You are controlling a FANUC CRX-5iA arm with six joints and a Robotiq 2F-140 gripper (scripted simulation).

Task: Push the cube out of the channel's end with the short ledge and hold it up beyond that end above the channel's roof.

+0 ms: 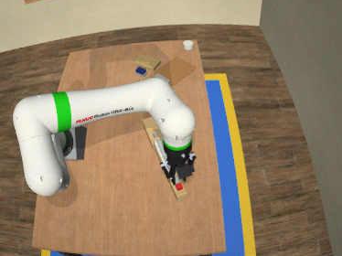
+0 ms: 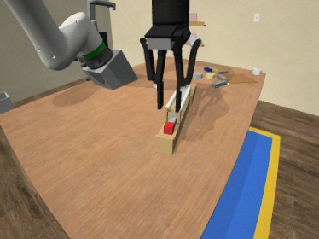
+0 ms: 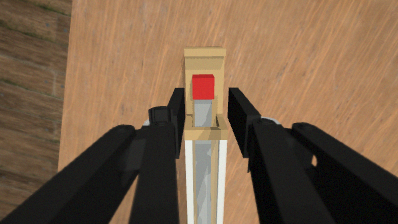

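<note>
The red cube lies 90 mm below my hand. The rest, counted from my hand: grey push rod: 230 mm to the left, 90 mm below, 30 mm behind; grey hexagonal block: 650 mm to the left, 140 mm below, 80 mm behind; channel: 150 mm to the left, 90 mm below, 20 mm behind.
</note>
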